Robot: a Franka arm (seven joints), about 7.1 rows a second.
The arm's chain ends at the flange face. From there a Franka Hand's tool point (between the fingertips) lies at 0.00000 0.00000 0.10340 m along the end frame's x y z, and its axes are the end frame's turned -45 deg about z.
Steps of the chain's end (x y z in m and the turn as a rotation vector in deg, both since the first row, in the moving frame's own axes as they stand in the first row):
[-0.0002, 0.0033, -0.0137, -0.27, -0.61, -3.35]
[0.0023, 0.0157, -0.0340, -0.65, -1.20, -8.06]
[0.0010, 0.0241, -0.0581, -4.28, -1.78, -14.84]
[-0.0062, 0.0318, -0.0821, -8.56, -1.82, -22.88]
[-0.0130, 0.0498, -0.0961, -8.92, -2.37, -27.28]
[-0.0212, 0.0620, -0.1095, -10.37, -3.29, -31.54]
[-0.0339, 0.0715, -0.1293, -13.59, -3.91, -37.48]
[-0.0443, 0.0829, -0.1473, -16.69, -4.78, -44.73]
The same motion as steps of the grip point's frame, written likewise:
[-0.0036, 0.0018, -0.0137, 0.24, -0.62, -3.35]
[-0.0119, 0.0122, -0.0340, 0.39, -1.31, -8.06]
[-0.0236, 0.0219, -0.0584, -1.77, -4.29, -14.84]
[-0.0380, 0.0290, -0.0833, -4.77, -7.34, -22.88]
[-0.0563, 0.0374, -0.0974, -4.63, -7.98, -27.28]
[-0.0729, 0.0420, -0.1113, -5.01, -9.66, -31.54]
[-0.0912, 0.0450, -0.1323, -6.84, -12.37, -37.48]
[-0.1087, 0.0509, -0.1518, -8.42, -15.18, -44.73]

